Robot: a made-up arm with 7 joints. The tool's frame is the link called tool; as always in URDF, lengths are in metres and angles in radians.
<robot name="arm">
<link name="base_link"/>
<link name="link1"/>
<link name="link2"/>
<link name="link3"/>
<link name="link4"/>
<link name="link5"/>
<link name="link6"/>
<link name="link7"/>
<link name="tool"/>
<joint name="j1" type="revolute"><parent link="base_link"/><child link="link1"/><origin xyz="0 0 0" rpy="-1.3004 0.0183 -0.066"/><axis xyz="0 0 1"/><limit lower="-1.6" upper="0.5"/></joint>
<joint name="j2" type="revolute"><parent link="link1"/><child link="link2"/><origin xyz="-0.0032 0.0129 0.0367" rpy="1.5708 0 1.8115"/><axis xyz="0 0 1"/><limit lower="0" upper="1.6"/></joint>
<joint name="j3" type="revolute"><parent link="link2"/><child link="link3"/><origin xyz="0.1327 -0.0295 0" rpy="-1.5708 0 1.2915"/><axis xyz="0 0 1"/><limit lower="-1.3" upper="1.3"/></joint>
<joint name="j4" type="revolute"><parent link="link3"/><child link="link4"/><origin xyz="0 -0.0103 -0.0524" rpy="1.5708 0 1.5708"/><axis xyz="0 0 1"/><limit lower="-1.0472" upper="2.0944"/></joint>
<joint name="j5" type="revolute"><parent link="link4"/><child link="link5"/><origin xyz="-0.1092 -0.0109 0.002" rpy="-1.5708 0 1.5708"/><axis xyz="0 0 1"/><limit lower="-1.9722" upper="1.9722"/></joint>
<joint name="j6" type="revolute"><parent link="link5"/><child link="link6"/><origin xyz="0 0 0.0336" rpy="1.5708 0 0"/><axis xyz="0 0 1"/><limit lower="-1.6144" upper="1.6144"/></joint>
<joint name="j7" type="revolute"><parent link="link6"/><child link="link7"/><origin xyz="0 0.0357 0" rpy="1.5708 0 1.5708"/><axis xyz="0 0 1"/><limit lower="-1.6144" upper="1.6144"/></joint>
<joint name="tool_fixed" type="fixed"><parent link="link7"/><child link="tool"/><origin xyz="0 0 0" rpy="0 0 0"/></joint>
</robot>
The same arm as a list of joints. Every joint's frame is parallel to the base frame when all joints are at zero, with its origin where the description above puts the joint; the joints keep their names.
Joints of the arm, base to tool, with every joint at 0 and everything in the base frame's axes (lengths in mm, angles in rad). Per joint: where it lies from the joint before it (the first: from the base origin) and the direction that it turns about. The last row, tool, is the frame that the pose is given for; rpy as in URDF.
j1: axis 0.068403 0.961235 0.26711 xyz 0 0 0
j2: axis 0.968889 -0.0002 -0.247497 xyz -0.7 38.9 -2.6
j3: axis 0.247497 0 0.968889 xyz -33.6 8.2 -131.5
j4: axis 0.0002 1 0 xyz -3 0 -53.3
j5: axis 0.968889 -0.0002 -0.247497 xyz 103.1 2 -37.6
j6: axis 0.0002 1 0 xyz 32.6 0 -8.3
j7: axis 0.247497 0 0.968889 xyz 34.6 0 -8.8
tool: xyz 0 0 0 rpy 0 0.2501 -0.0002
Joint limits (rad, base to tool): -1.6..0.5 0..1.6 -1.3..1.3 -1.0472..2.0944 -1.9722..1.9722 -1.6144..1.6144 -1.6144..1.6144

